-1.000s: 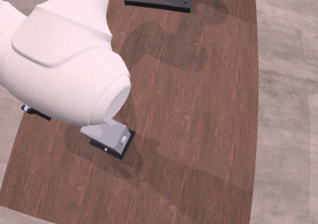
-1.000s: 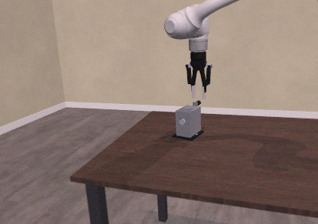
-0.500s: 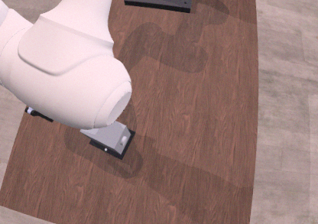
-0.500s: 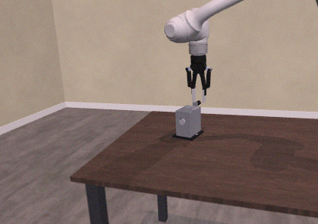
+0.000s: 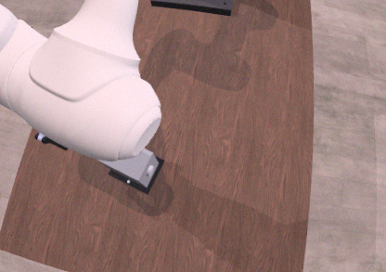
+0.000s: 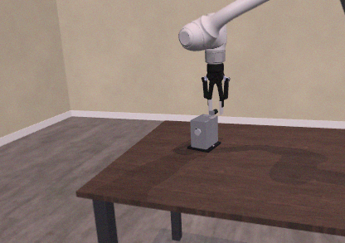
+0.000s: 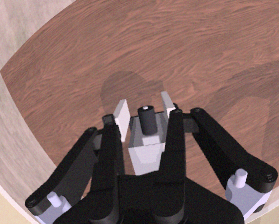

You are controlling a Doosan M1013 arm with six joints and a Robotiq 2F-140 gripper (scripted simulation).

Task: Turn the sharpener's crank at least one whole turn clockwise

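The dark crank knob is 20 mm to the left of my hand and 20 mm below it.
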